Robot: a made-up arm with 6 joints.
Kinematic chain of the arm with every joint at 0, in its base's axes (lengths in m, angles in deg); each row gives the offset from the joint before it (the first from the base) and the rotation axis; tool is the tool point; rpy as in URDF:
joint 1: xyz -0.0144 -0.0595 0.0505 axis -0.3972 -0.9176 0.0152
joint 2: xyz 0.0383 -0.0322 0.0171 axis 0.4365 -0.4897 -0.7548
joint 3: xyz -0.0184 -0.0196 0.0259 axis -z
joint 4: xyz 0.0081 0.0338 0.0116 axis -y
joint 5: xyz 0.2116 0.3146 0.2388 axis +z
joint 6: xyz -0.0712 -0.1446 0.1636 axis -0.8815 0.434 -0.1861
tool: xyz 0.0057 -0.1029 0.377 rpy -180 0 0
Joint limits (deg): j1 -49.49..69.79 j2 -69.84..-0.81 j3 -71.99..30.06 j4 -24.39..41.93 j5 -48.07..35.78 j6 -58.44..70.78
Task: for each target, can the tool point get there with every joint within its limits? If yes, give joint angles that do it. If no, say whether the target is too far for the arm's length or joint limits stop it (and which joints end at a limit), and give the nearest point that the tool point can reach.
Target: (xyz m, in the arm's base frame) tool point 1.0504 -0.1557 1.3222
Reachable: no: too far | nearest point 0.5852 -0.1182 0.7689 | short by 0.724 m
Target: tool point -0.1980 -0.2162 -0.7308
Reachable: no: joint limits stop it (at a limit: joint 1, joint 2, joint 4, joint 5, joint 6) | nearest point -0.4787 -0.0314 -0.3219 | short by 0.529 m
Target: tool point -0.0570 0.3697 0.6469
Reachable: yes | joints 24.12 -49.82 9.78 -8.13 -29.65 -31.47
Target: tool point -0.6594 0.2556 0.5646
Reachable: yes | joints 46.19 -24.61 -54.56 17.34 -40.27 18.74
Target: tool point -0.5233 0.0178 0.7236
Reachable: yes | joints 24.55 -9.11 -44.22 17.06 -39.21 -1.76
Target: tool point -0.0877 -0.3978 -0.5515
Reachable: no: joint limits stop it (at a limit: joint 1, joint 2, joint 4, joint 5, joint 6) | nearest point -0.5168 -0.1631 -0.2758 | short by 0.561 m
